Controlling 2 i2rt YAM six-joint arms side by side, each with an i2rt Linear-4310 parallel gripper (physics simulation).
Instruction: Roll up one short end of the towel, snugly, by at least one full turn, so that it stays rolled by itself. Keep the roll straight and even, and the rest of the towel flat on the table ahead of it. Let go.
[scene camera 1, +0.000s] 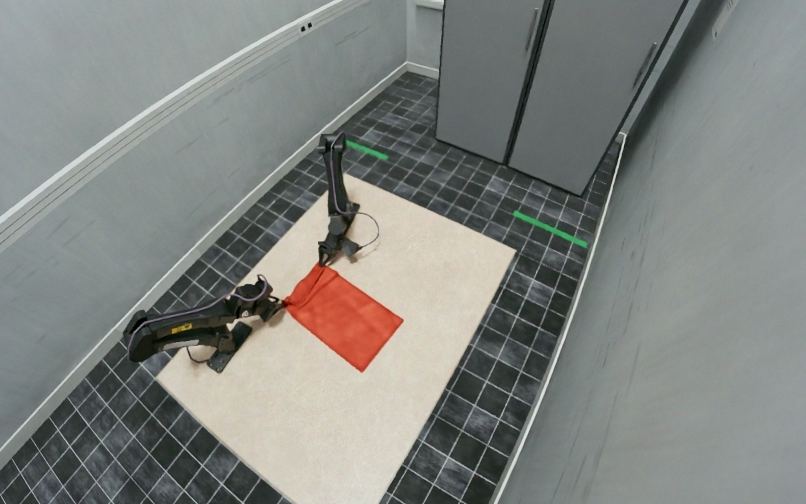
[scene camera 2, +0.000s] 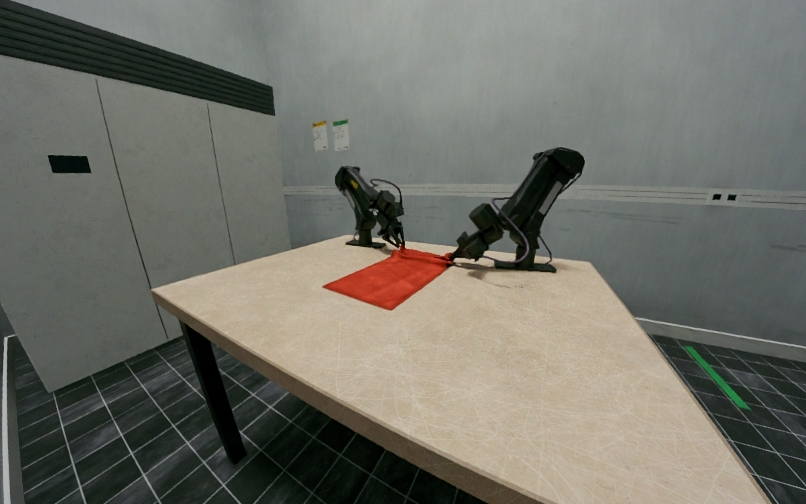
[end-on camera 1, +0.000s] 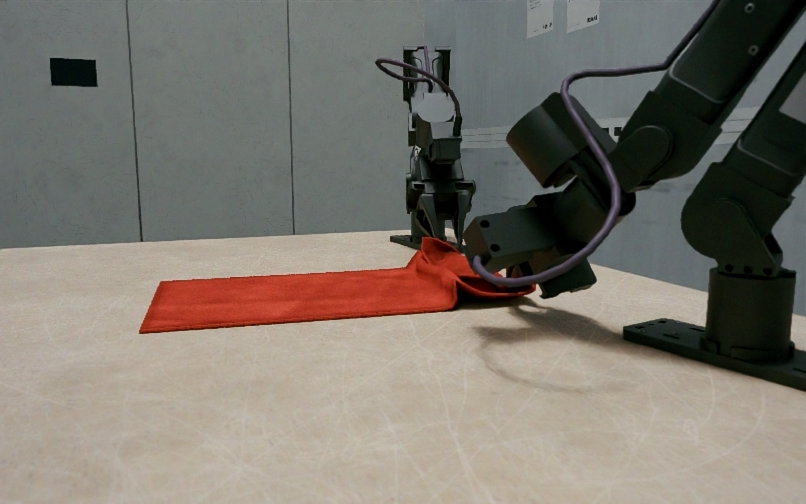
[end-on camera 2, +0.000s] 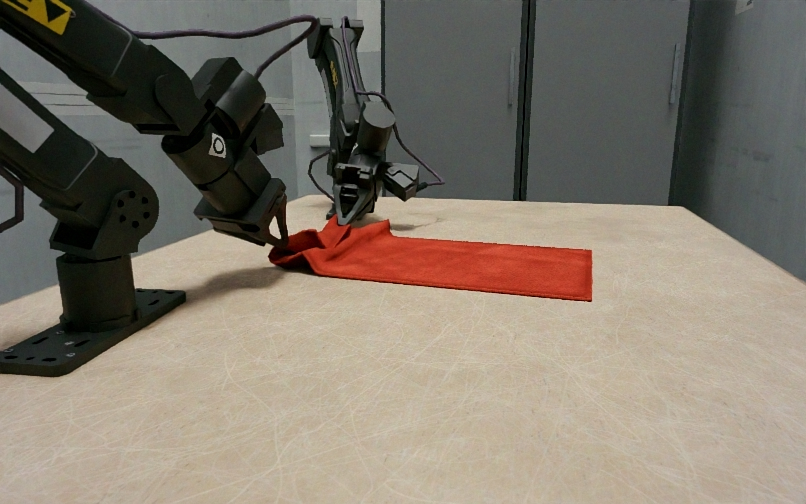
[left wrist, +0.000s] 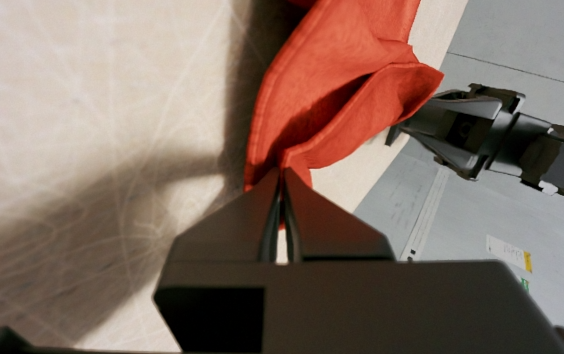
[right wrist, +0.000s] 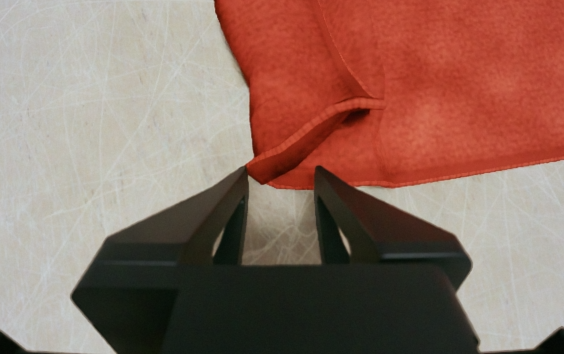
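Note:
The red towel (scene camera 1: 350, 320) (scene camera 2: 386, 285) (end-on camera 1: 297, 297) (end-on camera 2: 463, 264) (left wrist: 325, 75) (right wrist: 450, 100) lies flat over most of its length. Its short end nearest the arms is folded over loosely, with creases and raised corners. My left gripper (scene camera 1: 321, 263) (end-on camera 2: 343, 221) (left wrist: 281, 176) is shut on one corner of the folded end, just above the table. My right gripper (scene camera 1: 283, 303) (end-on camera 2: 282, 242) (right wrist: 281, 177) is partly open at the other corner. In the right wrist view a small raised flap of towel stands at its left fingertip, with a gap between the fingers.
The pale table (scene camera 1: 451, 285) (scene camera 2: 475, 356) carries both arm bases (end-on camera 1: 671, 338) (end-on camera 2: 35, 356) close to its rear edge. The two grippers stand near each other, one at each side of the folded end. A grey cabinet (scene camera 1: 481, 77) stands beyond the table.

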